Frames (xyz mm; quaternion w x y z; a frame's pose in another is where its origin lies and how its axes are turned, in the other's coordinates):
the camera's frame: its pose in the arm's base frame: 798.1 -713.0 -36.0 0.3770 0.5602 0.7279 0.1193
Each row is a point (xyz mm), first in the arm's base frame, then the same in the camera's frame.
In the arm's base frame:
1: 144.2 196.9 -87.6
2: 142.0 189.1 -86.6
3: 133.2 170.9 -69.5
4: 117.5 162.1 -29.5
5: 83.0 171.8 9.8
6: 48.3 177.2 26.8
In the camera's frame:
1: 902.9 -192.3 -637.1
2: 895.6 -196.0 -637.4
3: 872.8 -198.4 -650.6
4: 849.6 -189.0 -686.6
5: 845.2 -187.3 -739.6
6: 846.0 -200.5 -776.3

